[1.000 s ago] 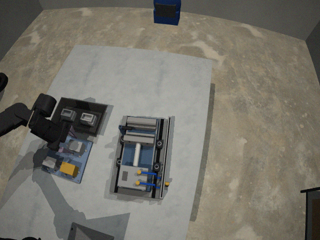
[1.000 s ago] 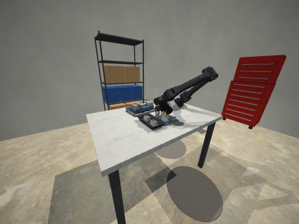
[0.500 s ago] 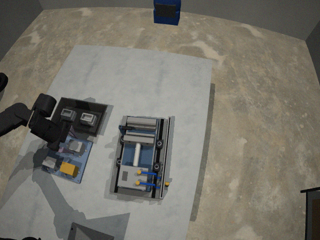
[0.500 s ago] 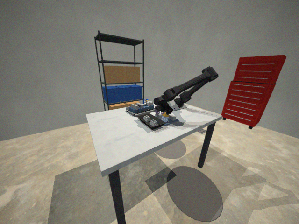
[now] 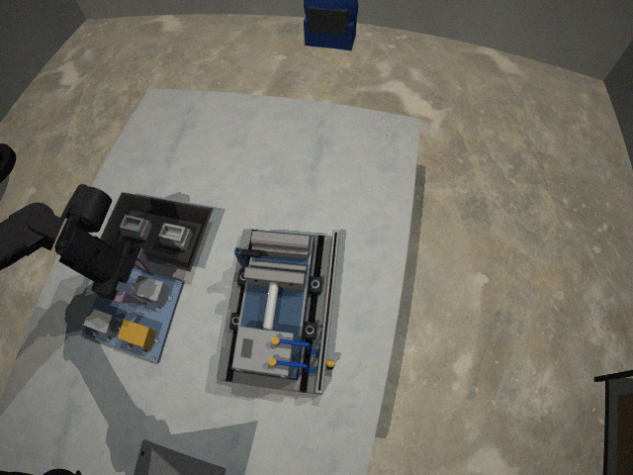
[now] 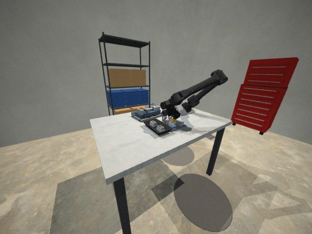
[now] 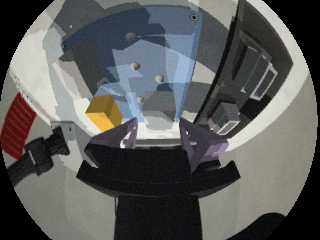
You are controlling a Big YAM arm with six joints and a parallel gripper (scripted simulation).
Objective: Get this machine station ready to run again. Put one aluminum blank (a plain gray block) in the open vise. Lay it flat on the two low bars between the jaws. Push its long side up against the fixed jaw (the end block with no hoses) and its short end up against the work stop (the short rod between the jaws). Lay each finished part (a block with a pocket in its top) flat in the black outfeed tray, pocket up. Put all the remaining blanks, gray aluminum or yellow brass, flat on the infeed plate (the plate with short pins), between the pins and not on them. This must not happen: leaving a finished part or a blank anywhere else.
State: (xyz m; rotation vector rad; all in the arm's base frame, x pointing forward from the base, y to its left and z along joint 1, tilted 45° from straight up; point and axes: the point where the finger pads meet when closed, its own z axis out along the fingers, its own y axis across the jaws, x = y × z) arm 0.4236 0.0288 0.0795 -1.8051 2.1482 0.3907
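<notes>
Right now my hand is 1 cm to the left of the gray aluminum blank and 2 cm above it. From my hand the other things lie so: blue vise 26 cm to the right, 1 cm below; pale rod 2 cm behind, 26 cm to the right, 3 cm above; brass blank 9 cm behind, 2 cm below.
</notes>
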